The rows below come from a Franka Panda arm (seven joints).
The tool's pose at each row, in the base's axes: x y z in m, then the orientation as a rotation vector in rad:
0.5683 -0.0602 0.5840 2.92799 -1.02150 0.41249
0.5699 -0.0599 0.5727 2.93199 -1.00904 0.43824
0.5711 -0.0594 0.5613 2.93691 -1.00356 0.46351
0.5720 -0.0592 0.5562 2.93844 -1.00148 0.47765
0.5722 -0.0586 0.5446 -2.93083 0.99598 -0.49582
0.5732 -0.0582 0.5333 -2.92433 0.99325 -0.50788
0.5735 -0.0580 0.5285 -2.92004 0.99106 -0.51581
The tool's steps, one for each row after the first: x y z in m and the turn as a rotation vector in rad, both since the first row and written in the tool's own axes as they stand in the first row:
-0.0018 -0.0004 0.0113 0.00942 0.01407 -0.00775
-0.0041 -0.0007 0.0225 0.02119 0.02661 -0.01107
-0.0048 -0.0010 0.0276 0.02699 0.03395 -0.01218
-0.0079 -0.0007 0.0388 0.03813 0.04314 -0.01286
-0.0103 -0.0008 0.0499 0.04560 0.04935 -0.01245
-0.0114 -0.0008 0.0546 0.05064 0.05342 -0.01239

